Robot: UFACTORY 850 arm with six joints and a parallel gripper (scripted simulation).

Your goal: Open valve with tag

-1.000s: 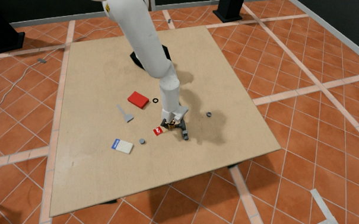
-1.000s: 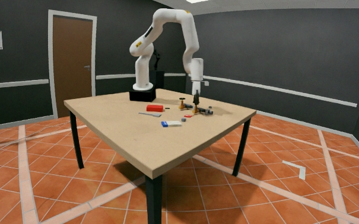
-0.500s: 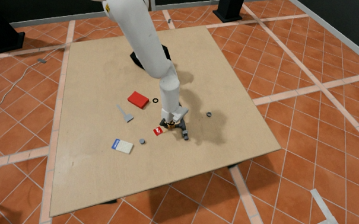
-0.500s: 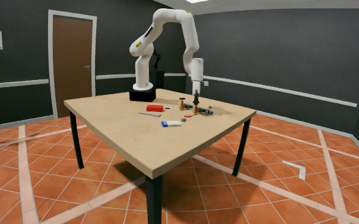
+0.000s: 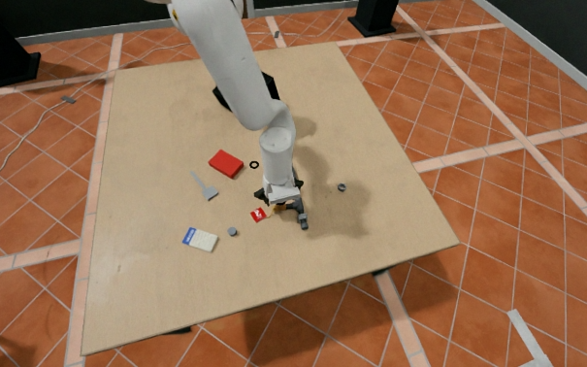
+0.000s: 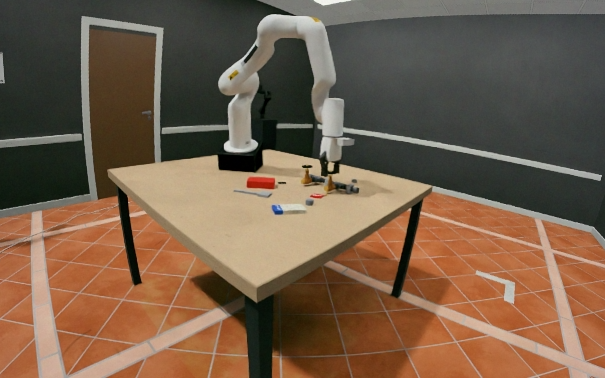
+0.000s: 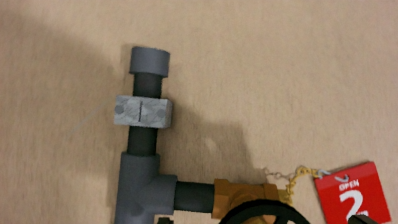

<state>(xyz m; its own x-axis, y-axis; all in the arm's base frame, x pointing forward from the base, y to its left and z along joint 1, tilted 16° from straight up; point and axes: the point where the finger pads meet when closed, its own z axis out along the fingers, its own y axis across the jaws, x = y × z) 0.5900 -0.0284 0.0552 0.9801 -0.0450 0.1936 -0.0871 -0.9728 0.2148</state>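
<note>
My hand is 80 mm to the left of the red tag and 90 mm above it. From my hand the other things lie so: blue card 10 mm ahead, 310 mm to the right, 80 mm below; then red block 270 mm behind, 140 mm to the right, 80 mm below; then grey scraper 200 mm behind, 250 mm to the right, 80 mm below.
</note>
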